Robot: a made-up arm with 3 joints.
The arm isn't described. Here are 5 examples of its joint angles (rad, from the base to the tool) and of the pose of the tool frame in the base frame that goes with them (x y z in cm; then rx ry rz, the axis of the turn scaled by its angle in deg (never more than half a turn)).
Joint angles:
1: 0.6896 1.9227 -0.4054
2: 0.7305 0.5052 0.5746
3: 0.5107 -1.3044 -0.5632
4: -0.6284 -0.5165 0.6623
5: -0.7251 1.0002 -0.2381
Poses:
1: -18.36 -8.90 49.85 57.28 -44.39 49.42
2: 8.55 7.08 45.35 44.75 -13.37 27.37
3: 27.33 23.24 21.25 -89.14 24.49 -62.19
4: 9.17 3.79 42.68 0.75 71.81 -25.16
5: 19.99 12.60 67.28 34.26 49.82 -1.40
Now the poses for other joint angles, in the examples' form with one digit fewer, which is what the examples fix.
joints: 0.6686 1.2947 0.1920
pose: -2.6 3.7 51.3 55.7 -24.4 48.6
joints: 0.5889 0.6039 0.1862
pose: 0.8 11.8 53.5 31.4 -11.9 17.2
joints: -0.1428 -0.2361 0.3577
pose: 11.8 12.6 46.9 3.0 41.5 -15.7
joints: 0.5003 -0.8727 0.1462
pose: 14.7 18.3 43.2 -30.1 12.7 -41.5
